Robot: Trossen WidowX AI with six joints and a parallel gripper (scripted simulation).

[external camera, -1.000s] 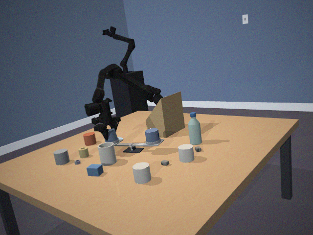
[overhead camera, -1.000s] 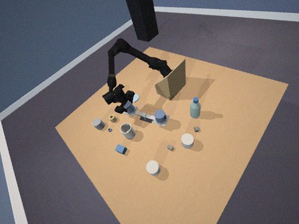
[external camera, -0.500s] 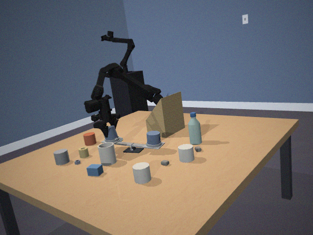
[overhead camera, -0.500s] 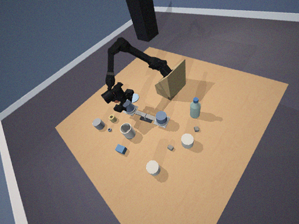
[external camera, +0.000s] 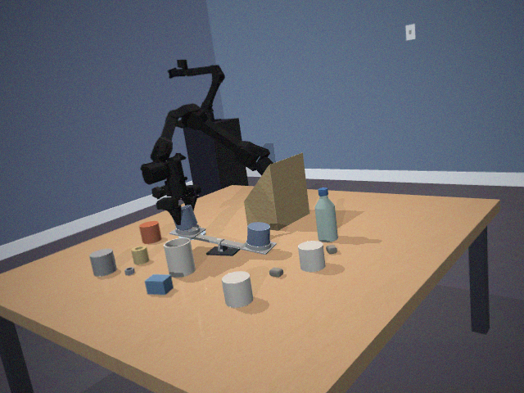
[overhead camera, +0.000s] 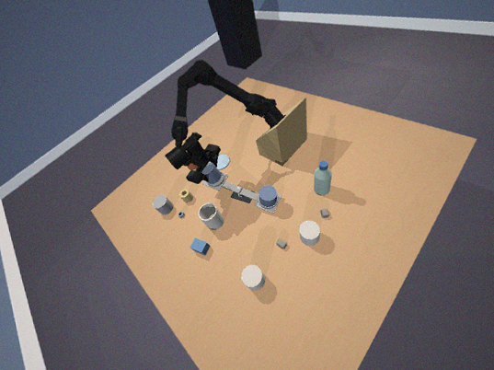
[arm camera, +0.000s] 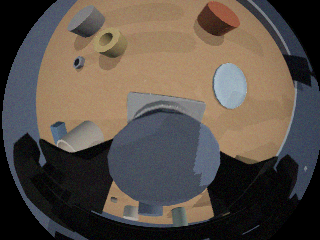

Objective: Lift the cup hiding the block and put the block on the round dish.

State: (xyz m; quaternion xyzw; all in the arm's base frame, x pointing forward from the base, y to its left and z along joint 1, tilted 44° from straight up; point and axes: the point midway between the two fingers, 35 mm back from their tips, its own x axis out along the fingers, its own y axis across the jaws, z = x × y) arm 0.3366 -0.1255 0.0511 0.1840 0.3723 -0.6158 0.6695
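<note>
The grey block lies 20 mm below my gripper tip. From my gripper tip the other things lie so: yellow ring: 130 mm ahead, 90 mm to the right, 80 mm below; round pale-blue dish: 120 mm behind, 120 mm to the right, 100 mm below; white cup: 140 mm ahead, 110 mm to the left, 60 mm below.
</note>
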